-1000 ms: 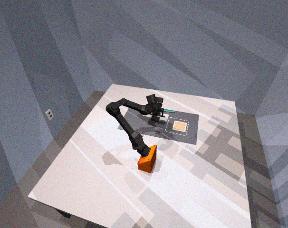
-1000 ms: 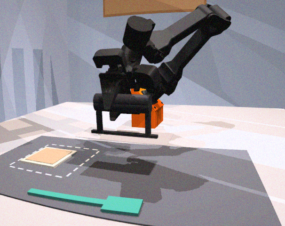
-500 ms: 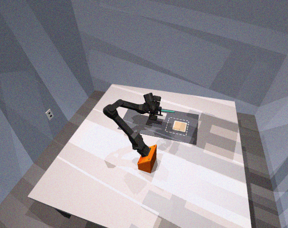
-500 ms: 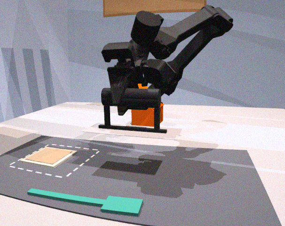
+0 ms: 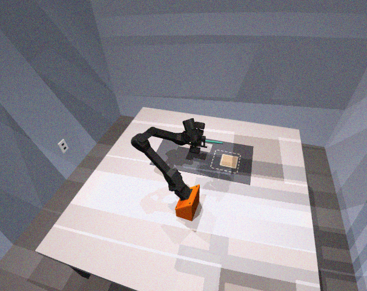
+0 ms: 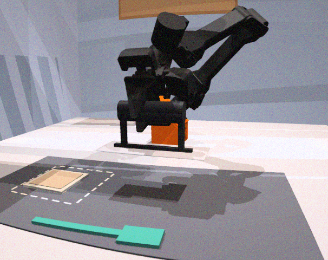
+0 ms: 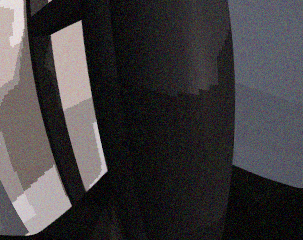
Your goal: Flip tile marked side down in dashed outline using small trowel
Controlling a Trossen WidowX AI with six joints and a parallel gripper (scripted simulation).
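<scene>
My gripper tip is now 20 mm past the trowel and 10 mm above it. Also, from my gripper tip: grey mat: 160 mm below, 30 mm to the right, 10 mm behind; then green paddle: 130 mm below, 130 mm ahead, 10 mm to the left; then tile: 210 mm to the right, 130 mm below, 10 mm behind.
</scene>
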